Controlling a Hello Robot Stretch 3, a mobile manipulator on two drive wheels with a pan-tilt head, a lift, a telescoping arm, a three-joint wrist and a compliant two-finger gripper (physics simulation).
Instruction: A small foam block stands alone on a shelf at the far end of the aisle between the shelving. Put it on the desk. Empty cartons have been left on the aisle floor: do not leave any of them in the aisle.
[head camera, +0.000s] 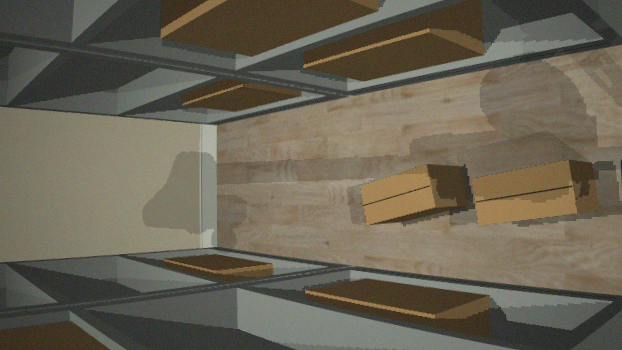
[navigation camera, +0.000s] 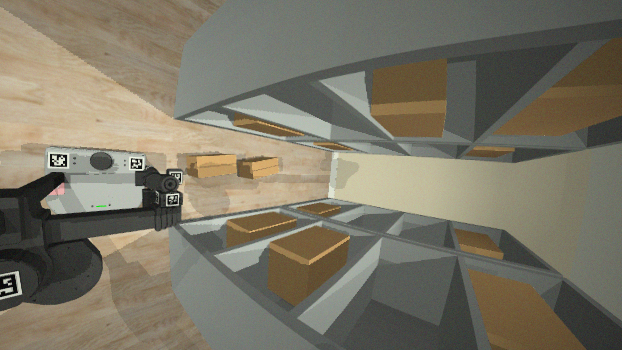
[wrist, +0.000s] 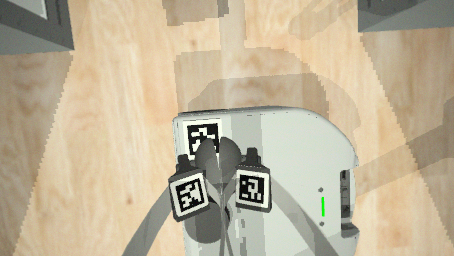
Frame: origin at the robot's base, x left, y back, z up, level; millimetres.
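Seen in the pictures: gripper, between the fingertips: (wrist: 218, 157); robot's base, origin of its link: (navigation camera: 101, 160).
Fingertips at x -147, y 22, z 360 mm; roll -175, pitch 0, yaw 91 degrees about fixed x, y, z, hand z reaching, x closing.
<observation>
Pixels of each thing's top centre, then the offset from my fingertips to it.
- nearer carton, centre of its top: (head camera: 521, 194) (navigation camera: 218, 165) dx -390, dy -31, dz -179 mm
- farther carton, centre of its top: (head camera: 395, 196) (navigation camera: 266, 168) dx -767, dy -31, dz -179 mm
Two brown cartons stand on the aisle floor, one behind the other. The nearer carton (head camera: 525, 195) (navigation camera: 212, 165) is just beyond my base in the navigation view. The farther carton (head camera: 399, 196) (navigation camera: 259, 167) is turned slightly, with a small gap between them. Both stand closer to the left shelving. My gripper (wrist: 218, 157) hangs over my base, its fingertips together with nothing visible between them; it is shut. The foam block and the desk do not show in these views.
The left shelving (navigation camera: 280, 30) and right shelving (navigation camera: 185, 280) flank the aisle, with brown boxes in several compartments. A beige wall (head camera: 95, 185) (navigation camera: 450, 187) closes the far end. My base (navigation camera: 100, 192) (wrist: 295, 150) is at the aisle mouth; shelf ends show in the wrist view's upper corners.
</observation>
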